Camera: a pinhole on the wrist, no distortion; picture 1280 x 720 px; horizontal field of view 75.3 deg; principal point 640.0 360.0 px. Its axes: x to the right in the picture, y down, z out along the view. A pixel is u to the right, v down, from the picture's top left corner.
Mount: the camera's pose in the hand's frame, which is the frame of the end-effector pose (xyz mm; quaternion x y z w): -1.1 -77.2 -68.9 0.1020 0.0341 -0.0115 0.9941
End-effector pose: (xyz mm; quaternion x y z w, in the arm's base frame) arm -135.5 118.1 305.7 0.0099 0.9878 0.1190 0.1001
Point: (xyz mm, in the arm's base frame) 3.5 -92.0 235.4
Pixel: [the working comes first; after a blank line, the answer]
In the camera's frame: -135.9 -121.9 132.8

outside the picture
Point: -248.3 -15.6 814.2
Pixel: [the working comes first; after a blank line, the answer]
In the camera's frame: 38.2 -27.6 -471.4

behind the camera
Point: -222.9 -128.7 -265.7
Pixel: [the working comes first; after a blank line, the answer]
In the camera's frame: 154.2 -177.2 598.1

854 114
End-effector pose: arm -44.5 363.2 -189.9 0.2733 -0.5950 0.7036 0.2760
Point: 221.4 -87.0 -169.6
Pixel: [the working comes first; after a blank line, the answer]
In the camera's frame: -234.3 39.2 519.3

266 423
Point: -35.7 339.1 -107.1
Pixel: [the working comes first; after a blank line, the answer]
In the camera's frame: 44.7 39.9 102.5

1002 683
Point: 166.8 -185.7 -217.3
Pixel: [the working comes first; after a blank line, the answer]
In the camera's frame: -243.9 140.5 587.4

296 558
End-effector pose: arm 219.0 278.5 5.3 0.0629 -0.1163 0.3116 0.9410
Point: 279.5 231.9 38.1
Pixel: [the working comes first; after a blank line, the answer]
In the camera's frame: 23.0 25.9 97.2

836 581
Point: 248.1 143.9 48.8
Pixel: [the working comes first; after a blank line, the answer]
In the camera's frame: -50.3 -19.4 134.9

330 240
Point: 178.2 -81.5 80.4
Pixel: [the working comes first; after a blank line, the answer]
In the camera's frame: -228.9 -140.8 235.2

outside the picture
